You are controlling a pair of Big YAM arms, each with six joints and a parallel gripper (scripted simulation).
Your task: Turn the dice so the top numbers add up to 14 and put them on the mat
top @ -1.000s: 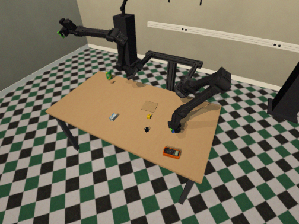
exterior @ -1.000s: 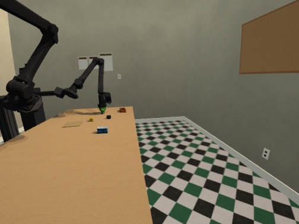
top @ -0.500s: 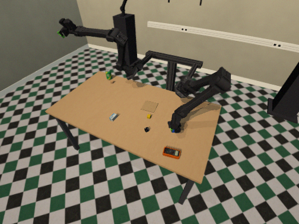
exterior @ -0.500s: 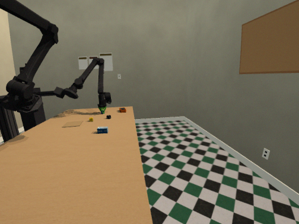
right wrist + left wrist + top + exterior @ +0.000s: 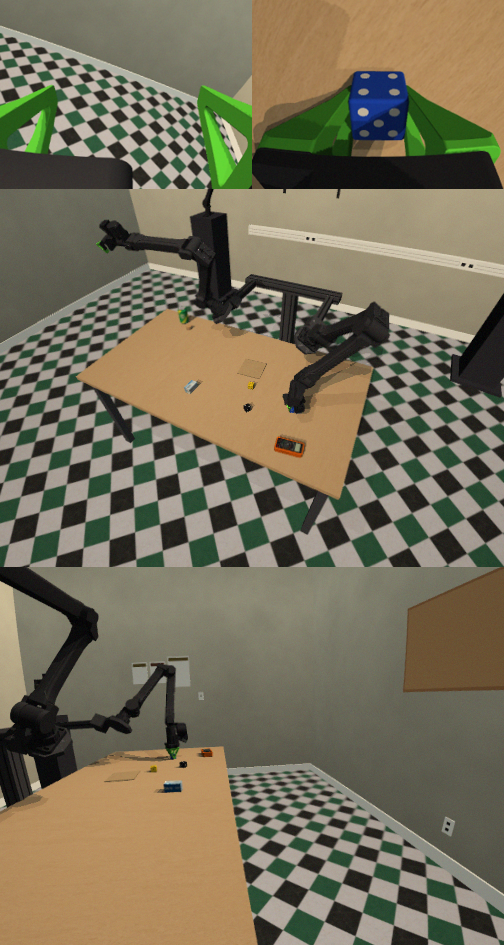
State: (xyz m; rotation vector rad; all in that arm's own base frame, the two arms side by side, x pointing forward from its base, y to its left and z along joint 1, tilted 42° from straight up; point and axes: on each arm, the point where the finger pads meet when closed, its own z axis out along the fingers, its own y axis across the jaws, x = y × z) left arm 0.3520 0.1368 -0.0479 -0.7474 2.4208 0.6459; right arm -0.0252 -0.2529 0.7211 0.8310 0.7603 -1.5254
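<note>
Now: left hand 17 cm past the tan mat, 34 cm to the left of it and 1 cm above it. The rest, counted from my left hand: blue die right at my left hand; black die 11 cm ahead, 20 cm to the right; yellow die 3 cm behind, 27 cm to the right.
</note>
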